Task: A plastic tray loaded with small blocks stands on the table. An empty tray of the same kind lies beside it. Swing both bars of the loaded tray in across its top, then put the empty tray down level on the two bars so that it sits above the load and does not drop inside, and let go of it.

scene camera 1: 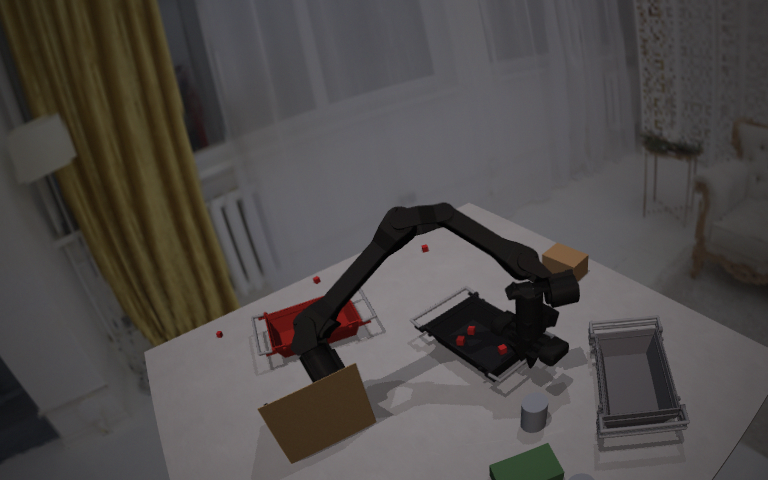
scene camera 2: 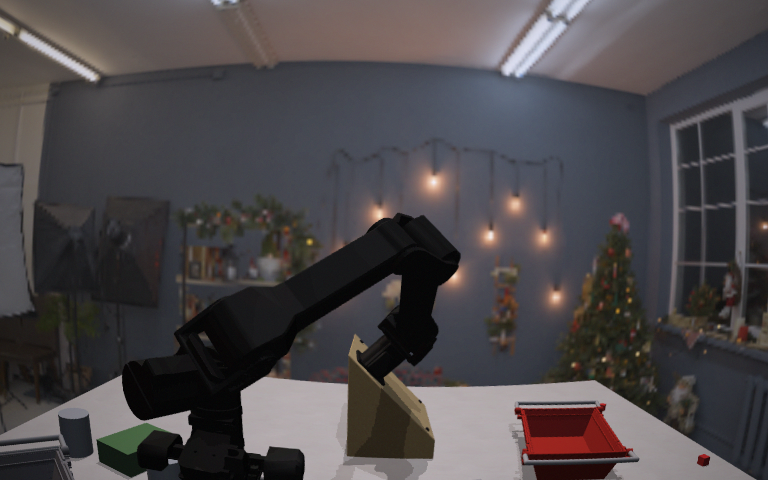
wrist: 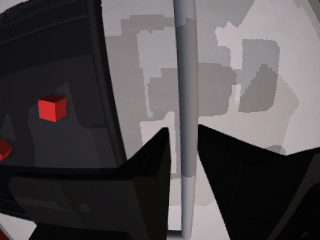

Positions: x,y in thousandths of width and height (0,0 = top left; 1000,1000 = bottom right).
tan box: scene camera 1 729,539; not seen in scene camera 2 (out of frame); not seen in the wrist view (out of frame)
